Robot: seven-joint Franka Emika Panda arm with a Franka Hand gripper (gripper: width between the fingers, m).
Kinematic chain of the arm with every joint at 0, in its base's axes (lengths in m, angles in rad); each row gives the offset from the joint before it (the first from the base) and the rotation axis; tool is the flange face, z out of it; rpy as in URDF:
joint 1: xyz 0 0 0.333 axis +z
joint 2: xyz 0 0 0 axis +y
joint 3: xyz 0 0 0.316 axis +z
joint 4: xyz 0.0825 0 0 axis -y
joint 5: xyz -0.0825 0 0.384 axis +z
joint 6: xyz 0 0 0 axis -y
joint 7: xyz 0.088 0 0 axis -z
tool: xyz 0 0 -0.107 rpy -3.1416 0 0
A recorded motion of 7 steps. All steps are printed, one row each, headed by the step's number.
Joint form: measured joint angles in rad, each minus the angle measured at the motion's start. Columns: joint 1, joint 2, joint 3, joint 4, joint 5, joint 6, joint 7.
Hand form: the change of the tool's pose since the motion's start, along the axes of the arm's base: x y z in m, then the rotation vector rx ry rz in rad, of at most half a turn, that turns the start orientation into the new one. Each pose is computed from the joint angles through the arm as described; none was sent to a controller.
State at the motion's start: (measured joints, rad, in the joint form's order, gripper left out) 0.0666 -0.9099 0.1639 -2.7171 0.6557 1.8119 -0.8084
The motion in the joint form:
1: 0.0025 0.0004 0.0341 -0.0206 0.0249 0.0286 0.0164
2: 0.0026 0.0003 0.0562 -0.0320 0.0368 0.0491 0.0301
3: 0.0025 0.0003 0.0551 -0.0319 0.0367 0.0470 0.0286
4: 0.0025 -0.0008 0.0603 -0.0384 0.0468 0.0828 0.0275
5: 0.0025 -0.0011 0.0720 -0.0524 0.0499 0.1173 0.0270
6: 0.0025 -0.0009 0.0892 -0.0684 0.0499 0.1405 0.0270
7: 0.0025 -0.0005 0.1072 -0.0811 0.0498 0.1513 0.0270
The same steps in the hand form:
1: -0.0018 0.0091 -0.0097 -0.0072 0.0049 -0.0138
2: -0.0026 0.0140 -0.0151 -0.0158 0.0048 -0.0270
3: -0.0027 0.0138 -0.0151 -0.0150 0.0059 -0.0254
4: -0.0001 0.0137 -0.0153 -0.0103 -0.0195 -0.0423
5: 0.0011 0.0140 -0.0201 -0.0193 -0.0373 -0.0544
6: 0.0004 0.0157 -0.0276 -0.0363 -0.0438 -0.0574
7: -0.0013 0.0183 -0.0345 -0.0534 -0.0425 -0.0533

